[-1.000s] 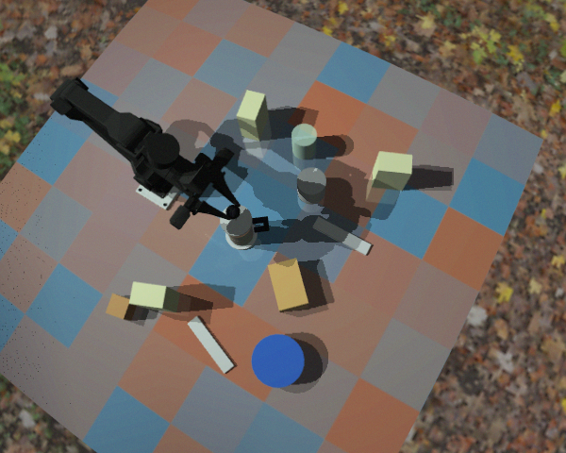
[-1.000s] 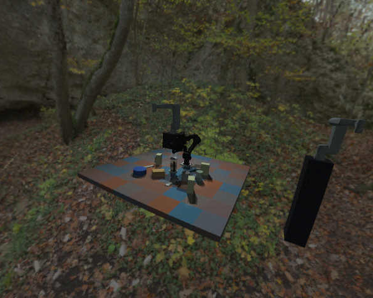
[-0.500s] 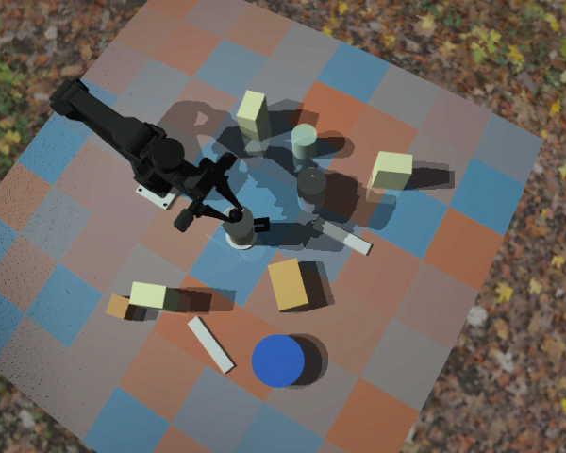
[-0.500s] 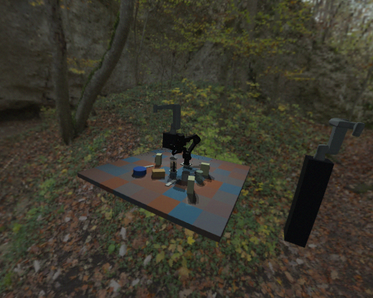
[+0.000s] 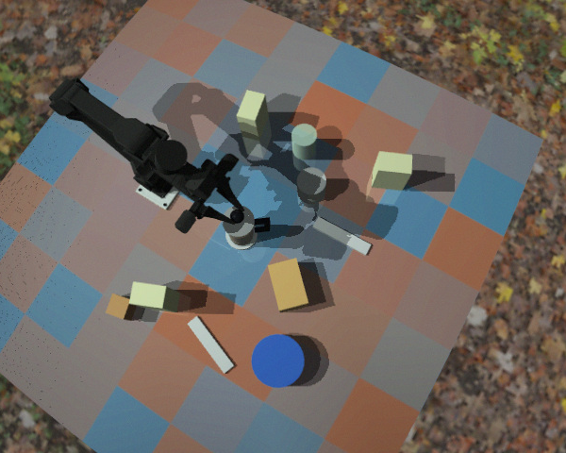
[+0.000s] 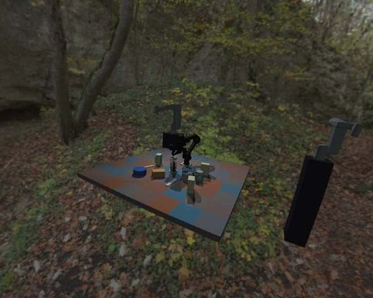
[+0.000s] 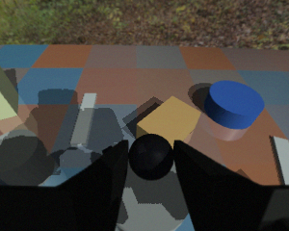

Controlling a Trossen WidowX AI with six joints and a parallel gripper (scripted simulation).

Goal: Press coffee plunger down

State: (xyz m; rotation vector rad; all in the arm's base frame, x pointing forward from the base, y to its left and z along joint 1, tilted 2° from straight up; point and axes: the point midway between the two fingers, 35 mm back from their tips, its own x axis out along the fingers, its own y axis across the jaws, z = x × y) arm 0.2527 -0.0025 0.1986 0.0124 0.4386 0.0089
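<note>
My gripper tip is 90 mm above the coffee press and 10 mm to the right of it. Round my gripper tip: blue disc (220 mm ahead, 210 mm to the right, 160 mm below); then orange block (160 mm below, 150 mm ahead, 50 mm to the right); then pale green cylinder (280 mm to the left, 140 mm below, 20 mm behind).
</note>
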